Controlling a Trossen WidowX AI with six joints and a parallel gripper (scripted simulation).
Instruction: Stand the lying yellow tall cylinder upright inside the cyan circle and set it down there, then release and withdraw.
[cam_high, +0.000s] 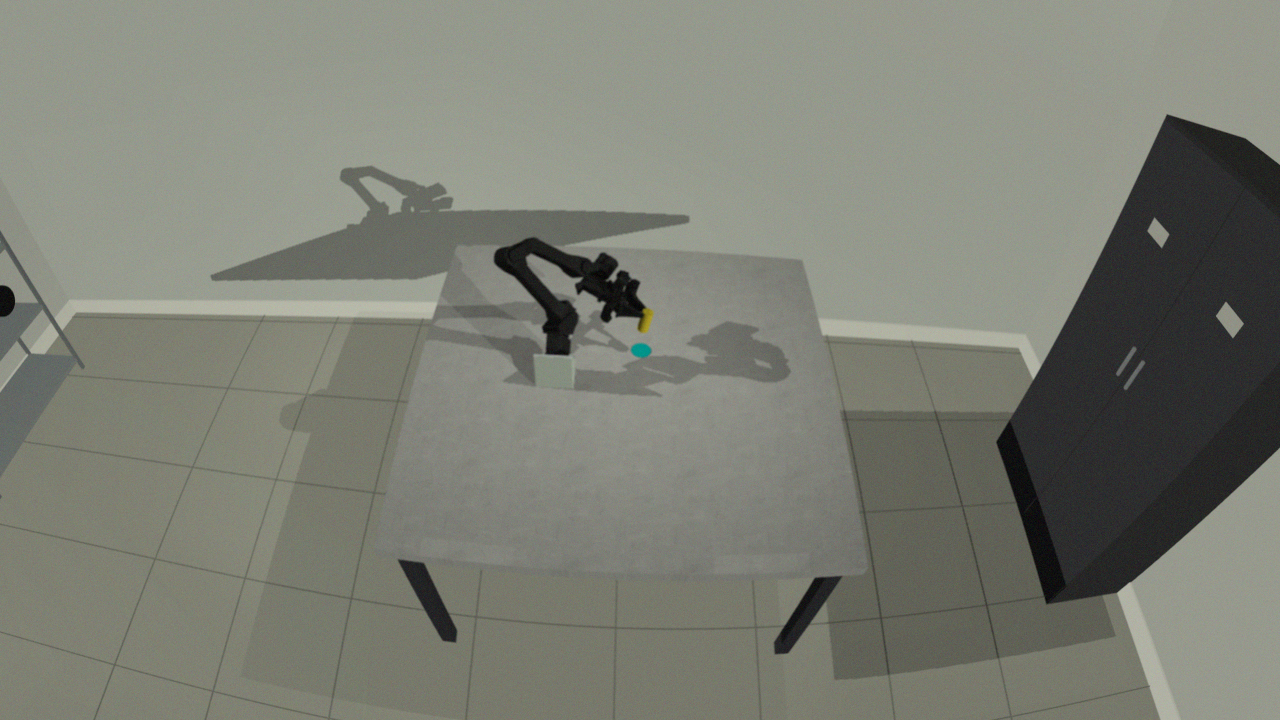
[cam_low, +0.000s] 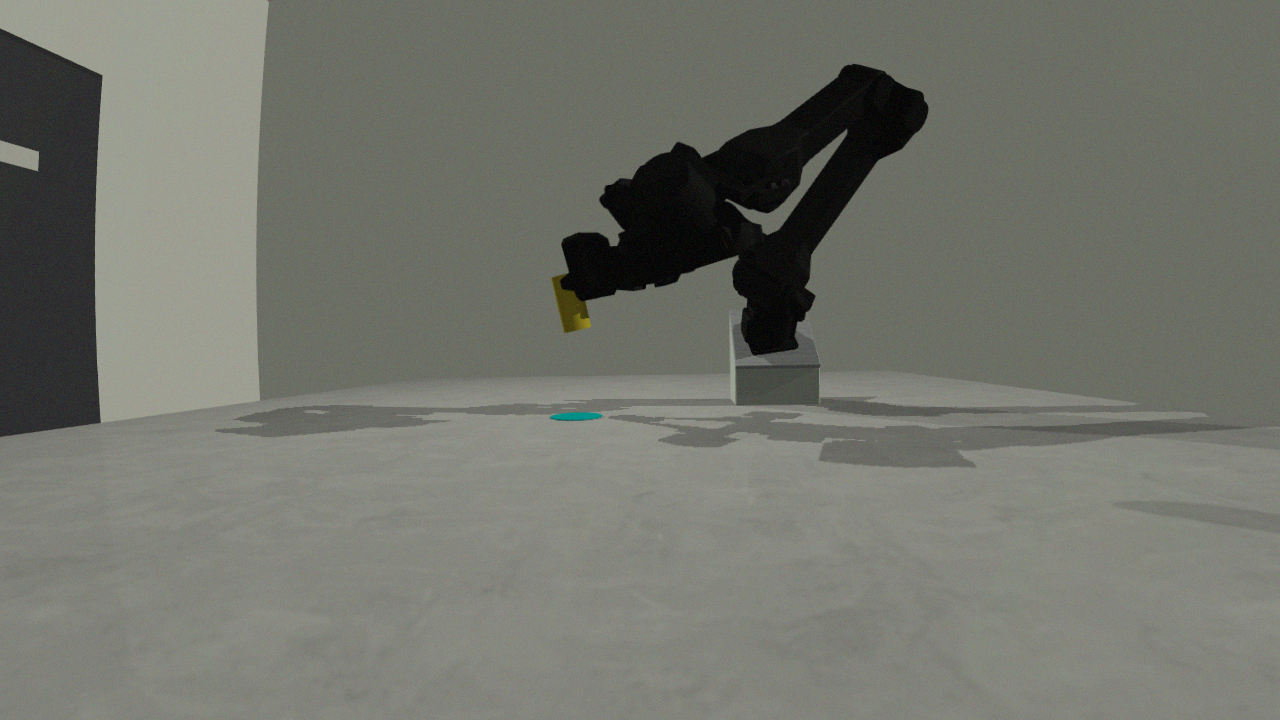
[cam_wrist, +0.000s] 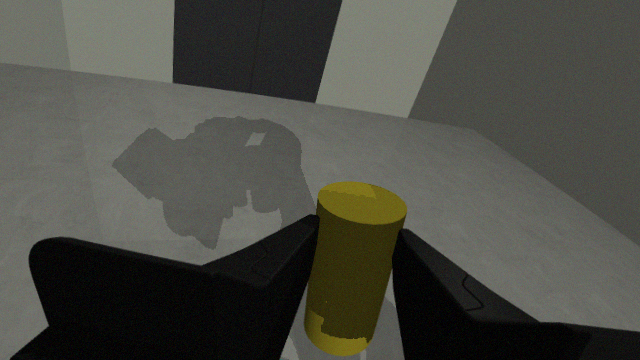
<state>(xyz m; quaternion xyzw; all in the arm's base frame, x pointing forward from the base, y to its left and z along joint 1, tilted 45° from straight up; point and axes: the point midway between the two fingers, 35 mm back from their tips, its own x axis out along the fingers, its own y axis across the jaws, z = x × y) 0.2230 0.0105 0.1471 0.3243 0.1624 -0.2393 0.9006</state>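
The cyan circle is 10 mm to the left of my gripper tip and 150 mm below it. The rest, counted from my gripper tip: yellow cylinder (20 mm below).
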